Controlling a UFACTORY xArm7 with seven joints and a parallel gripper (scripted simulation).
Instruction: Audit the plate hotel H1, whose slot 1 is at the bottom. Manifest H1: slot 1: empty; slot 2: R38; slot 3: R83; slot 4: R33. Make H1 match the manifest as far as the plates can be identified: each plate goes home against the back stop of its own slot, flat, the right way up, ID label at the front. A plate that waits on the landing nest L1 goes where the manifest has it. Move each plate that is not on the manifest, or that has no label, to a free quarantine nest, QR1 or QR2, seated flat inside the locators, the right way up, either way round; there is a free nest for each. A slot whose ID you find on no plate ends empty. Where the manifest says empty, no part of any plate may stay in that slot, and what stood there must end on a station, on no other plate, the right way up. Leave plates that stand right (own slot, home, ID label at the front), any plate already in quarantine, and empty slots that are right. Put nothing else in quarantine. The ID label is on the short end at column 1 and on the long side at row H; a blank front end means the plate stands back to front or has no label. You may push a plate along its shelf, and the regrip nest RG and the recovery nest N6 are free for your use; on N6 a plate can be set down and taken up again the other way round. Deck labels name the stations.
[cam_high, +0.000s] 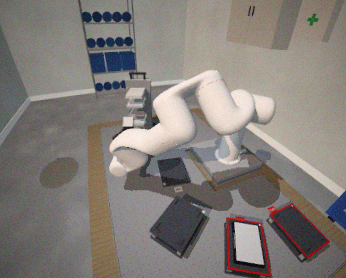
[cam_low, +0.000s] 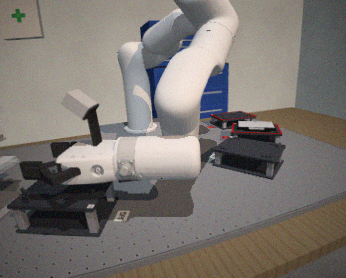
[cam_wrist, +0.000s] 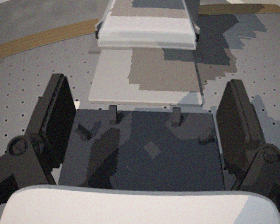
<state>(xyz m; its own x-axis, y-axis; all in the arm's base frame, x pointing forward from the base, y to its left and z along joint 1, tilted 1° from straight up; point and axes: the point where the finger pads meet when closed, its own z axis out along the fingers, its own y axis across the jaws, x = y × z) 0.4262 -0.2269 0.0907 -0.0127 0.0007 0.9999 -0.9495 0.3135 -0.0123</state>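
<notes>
The white well plate lies 5 cm behind my hand, 15 cm to the right of it and 2 cm below it. The rest, counted from my hand: raised regrip nest RG (1 cm ahead, 3 cm to the left, 7 cm below); then plate labelled R83 (5 cm behind, 15 cm to the right, 9 cm above); then RG label (4 cm ahead, 13 cm to the left, 12 cm below).
</notes>
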